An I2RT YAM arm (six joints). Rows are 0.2 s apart.
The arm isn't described. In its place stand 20 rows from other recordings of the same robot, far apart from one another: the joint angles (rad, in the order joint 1, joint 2, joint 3, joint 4, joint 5, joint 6), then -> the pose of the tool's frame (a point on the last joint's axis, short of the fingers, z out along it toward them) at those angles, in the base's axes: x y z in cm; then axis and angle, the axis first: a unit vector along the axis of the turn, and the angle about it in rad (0 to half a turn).
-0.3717 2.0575 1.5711 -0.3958 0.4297 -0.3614 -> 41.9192 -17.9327 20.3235 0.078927 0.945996 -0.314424 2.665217
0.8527 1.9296 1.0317 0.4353 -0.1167 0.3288 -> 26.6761 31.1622 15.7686 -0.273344 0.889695 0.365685 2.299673
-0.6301 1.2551 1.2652 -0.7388 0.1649 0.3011 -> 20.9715 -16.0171 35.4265 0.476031 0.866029 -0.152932 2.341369
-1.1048 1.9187 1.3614 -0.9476 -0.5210 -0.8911 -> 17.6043 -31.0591 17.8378 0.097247 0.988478 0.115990 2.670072
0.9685 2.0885 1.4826 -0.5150 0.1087 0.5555 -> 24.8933 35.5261 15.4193 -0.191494 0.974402 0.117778 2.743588
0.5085 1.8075 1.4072 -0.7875 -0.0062 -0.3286 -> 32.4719 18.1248 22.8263 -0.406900 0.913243 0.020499 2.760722
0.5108 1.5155 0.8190 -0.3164 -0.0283 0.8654 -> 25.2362 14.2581 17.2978 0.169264 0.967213 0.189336 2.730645
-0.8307 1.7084 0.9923 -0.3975 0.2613 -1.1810 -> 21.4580 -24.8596 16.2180 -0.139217 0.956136 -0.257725 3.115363
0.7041 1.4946 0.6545 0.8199 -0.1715 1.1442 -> 23.7797 20.9938 23.2122 0.104281 0.762002 0.639123 2.380672
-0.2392 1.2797 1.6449 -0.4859 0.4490 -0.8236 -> 24.5967 -7.5889 49.7164 -0.078103 0.841319 -0.534866 2.156349
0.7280 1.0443 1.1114 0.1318 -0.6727 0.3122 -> 15.5144 16.7998 43.8164 -0.440215 0.627732 0.641999 2.024445
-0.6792 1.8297 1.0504 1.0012 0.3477 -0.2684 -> 31.0523 -26.6287 26.2858 0.333687 0.743965 -0.578938 1.764928
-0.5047 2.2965 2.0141 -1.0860 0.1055 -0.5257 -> 40.8899 -23.0167 19.3165 -0.005115 0.995413 -0.095537 3.017625
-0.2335 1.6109 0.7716 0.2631 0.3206 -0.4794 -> 31.7742 -8.7103 17.6320 -0.033523 0.946286 -0.321587 2.335150
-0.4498 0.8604 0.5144 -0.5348 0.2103 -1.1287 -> 14.7995 -7.9705 20.3073 -0.282099 0.906999 -0.312686 2.806445
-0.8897 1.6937 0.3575 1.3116 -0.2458 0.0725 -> 18.0618 -20.9096 14.8499 0.340940 0.902613 -0.262773 1.670762
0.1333 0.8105 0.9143 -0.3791 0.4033 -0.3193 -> 17.8530 0.9844 36.0850 -0.070243 0.962725 -0.261201 1.919368
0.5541 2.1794 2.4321 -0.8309 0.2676 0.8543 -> 41.6427 24.6600 39.0242 0.214554 0.946739 0.240106 2.240162
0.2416 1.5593 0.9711 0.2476 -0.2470 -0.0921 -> 34.3934 9.3715 25.5208 -0.247793 0.953202 0.173216 1.944284
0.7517 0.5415 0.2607 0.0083 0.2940 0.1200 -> 11.6539 9.4817 21.0241 -0.199166 0.962936 0.181901 1.876146
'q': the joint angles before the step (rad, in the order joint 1, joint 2, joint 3, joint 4, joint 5, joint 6). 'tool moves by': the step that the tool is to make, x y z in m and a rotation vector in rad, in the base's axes. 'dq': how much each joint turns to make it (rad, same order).
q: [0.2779, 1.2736, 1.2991, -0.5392, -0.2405, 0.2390]
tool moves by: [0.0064, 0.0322, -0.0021, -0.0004, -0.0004, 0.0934]
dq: [0.0989, 0.0610, 0.0348, 0.0270, 0.0051, 0.0023]
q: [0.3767, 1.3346, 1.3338, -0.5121, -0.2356, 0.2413]
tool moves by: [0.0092, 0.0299, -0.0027, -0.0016, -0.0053, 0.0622]
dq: [0.0784, 0.0740, 0.0455, 0.0338, 0.0159, 0.0049]
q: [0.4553, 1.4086, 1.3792, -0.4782, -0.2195, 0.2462]
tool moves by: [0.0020, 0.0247, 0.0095, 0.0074, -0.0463, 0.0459]
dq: [0.0668, 0.0470, 0.0620, 0.0286, 0.0255, -0.0038]
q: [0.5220, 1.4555, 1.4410, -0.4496, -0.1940, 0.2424]
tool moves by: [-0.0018, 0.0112, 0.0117, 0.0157, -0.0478, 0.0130]
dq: [0.0339, 0.0138, 0.0405, 0.0222, 0.0236, -0.0011]
